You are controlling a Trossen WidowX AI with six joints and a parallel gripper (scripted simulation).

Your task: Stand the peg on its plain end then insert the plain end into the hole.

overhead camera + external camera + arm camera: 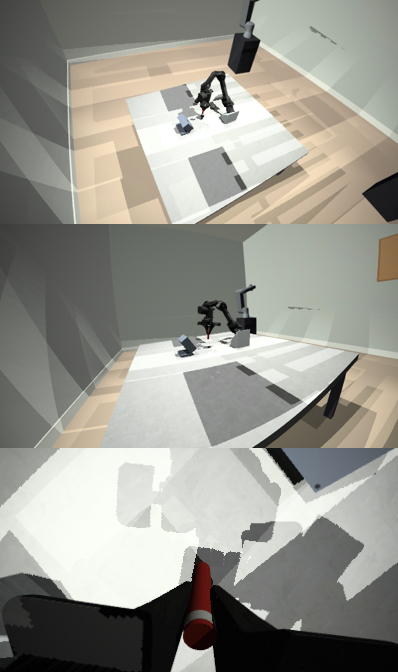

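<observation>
Now: the dark sloped panel 19 cm ahead of my gripper tip, 6 cm to the left of it and 4 cm below it. From my gripper tip the other things lie so: red peg (2 cm above).
</observation>
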